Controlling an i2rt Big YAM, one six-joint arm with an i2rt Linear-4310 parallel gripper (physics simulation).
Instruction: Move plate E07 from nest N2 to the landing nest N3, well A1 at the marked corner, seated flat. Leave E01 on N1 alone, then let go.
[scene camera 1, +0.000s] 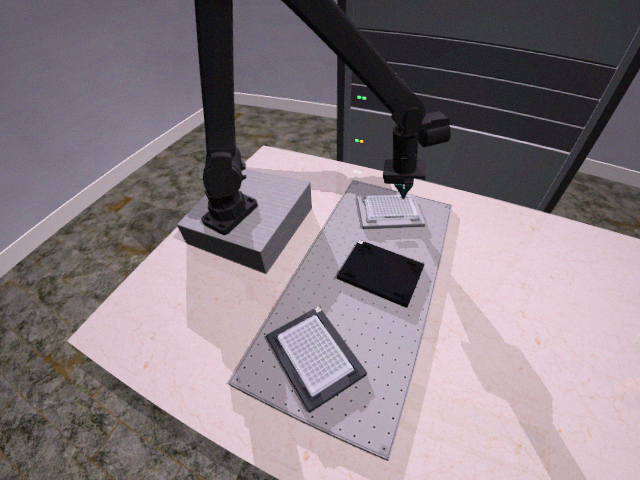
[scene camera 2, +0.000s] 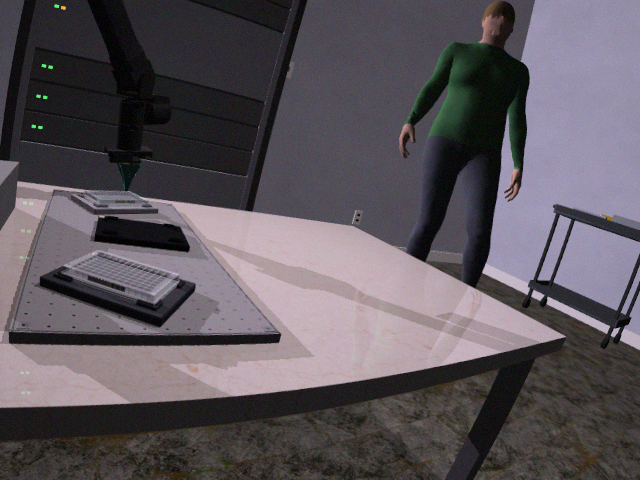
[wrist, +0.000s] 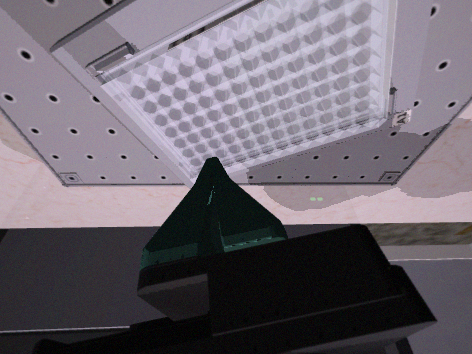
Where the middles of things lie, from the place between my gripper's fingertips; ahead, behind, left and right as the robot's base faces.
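I see the black plate nest (scene camera 1: 389, 275), and it is 20 mm below my hand, 50 mm ahead of it and 240 mm to the right of it.
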